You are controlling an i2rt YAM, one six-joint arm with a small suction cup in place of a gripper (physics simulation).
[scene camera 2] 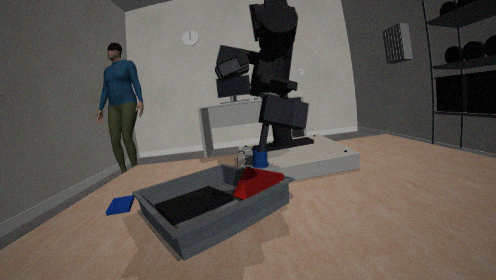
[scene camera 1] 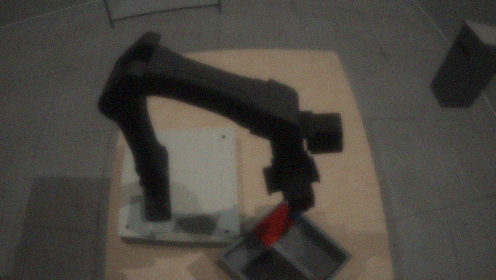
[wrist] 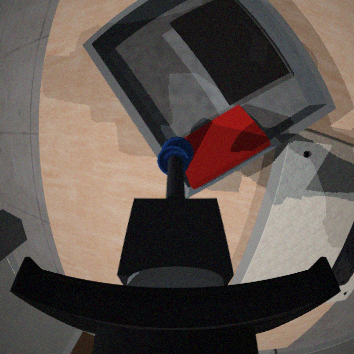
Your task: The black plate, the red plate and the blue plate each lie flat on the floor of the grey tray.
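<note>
The grey tray stands on the table. The black plate lies flat on its floor. The red plate is tilted at the tray's end nearest the arm's base, its raised edge against the wall. The blue plate lies on the table outside the tray, left of it in scene camera 2. My gripper, a blue suction cup, is open and holds nothing. It hangs above the tray's corner beside the red plate, apart from it.
The arm's pale base plate stands close to the tray's end with the red plate. The tray's walls rise around the plates. A person stands in the background, beyond the table.
</note>
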